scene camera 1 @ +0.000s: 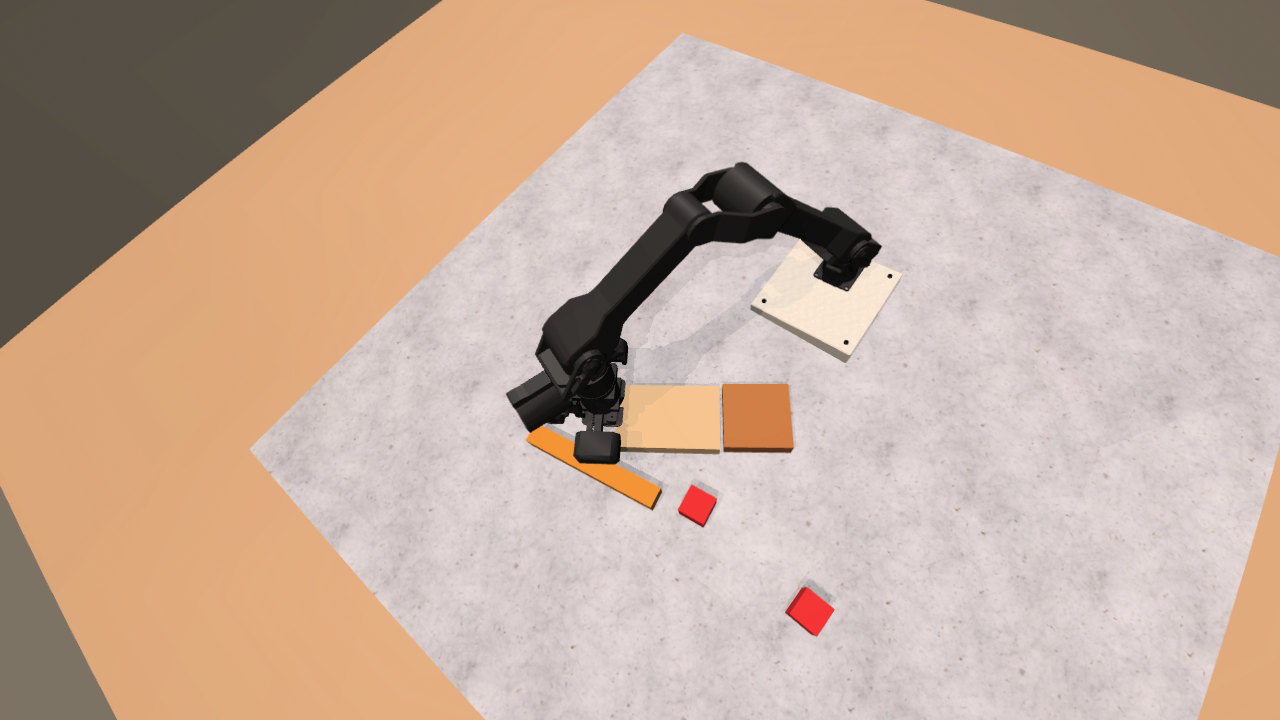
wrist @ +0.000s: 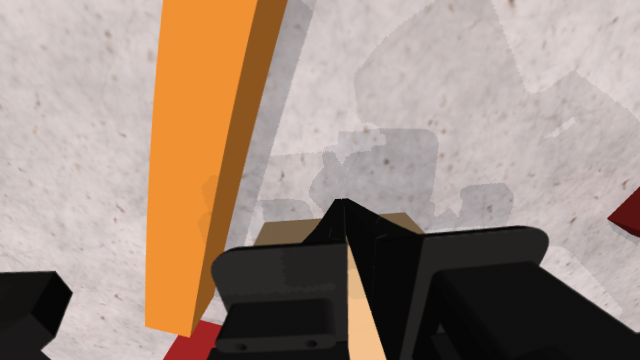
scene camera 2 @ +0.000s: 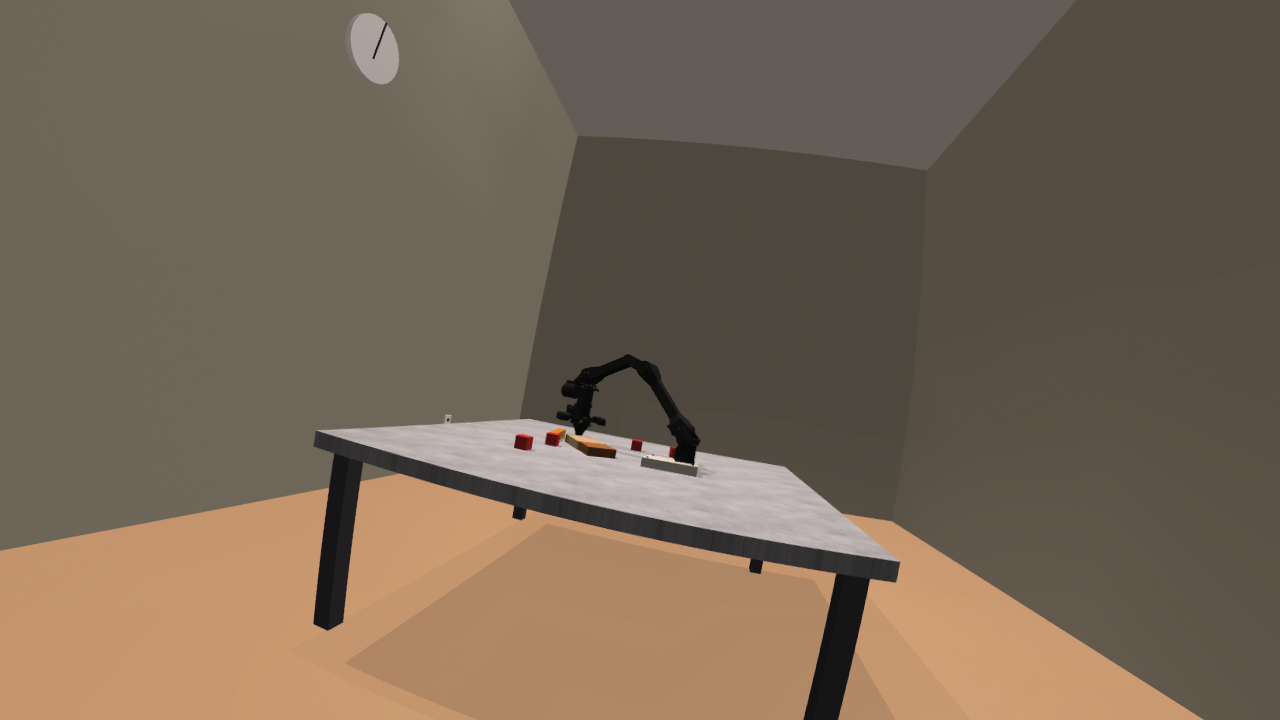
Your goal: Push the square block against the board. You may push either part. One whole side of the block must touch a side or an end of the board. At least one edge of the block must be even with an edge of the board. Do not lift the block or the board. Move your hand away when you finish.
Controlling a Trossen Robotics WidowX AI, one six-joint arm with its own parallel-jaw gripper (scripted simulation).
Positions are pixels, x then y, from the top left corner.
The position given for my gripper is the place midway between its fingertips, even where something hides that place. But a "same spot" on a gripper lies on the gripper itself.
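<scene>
Scene camera 1 shows my gripper. I find it again in the wrist view (341,205), and scene camera 2 has the gripper too. On my gripper, (scene camera 1: 613,419) and (scene camera 2: 574,418) are the same spot.
</scene>
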